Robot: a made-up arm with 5 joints.
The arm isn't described. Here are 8 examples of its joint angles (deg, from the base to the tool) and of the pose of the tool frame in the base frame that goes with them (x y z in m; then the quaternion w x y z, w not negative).
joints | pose
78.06 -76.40 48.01 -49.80 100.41 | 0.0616 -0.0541 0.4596 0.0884 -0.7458 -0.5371 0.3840
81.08 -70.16 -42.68 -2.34 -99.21 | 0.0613 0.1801 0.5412 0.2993 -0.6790 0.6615 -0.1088
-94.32 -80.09 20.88 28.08 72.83 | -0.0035 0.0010 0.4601 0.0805 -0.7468 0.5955 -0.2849
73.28 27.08 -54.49 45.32 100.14 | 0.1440 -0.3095 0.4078 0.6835 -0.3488 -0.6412 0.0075
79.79 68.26 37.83 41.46 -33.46 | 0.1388 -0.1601 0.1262 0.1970 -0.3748 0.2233 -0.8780
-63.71 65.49 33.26 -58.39 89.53 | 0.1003 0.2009 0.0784 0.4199 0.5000 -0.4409 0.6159
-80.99 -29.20 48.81 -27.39 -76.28 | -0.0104 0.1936 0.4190 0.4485 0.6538 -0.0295 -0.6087
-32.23 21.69 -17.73 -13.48 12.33 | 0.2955 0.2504 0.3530 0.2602 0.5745 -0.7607 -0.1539
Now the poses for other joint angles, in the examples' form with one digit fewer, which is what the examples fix.
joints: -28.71 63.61 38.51 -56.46 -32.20
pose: 0.181 0.175 0.107 0.557 0.300 -0.545 -0.551
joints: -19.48 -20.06 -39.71 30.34 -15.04
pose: 0.158 0.130 0.567 0.047 0.610 -0.718 -0.332
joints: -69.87 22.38 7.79 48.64 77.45
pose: 0.093 0.265 0.301 0.639 0.446 -0.189 0.598
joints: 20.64 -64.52 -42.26 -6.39 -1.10
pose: -0.034 0.105 0.580 0.537 -0.358 0.737 -0.202
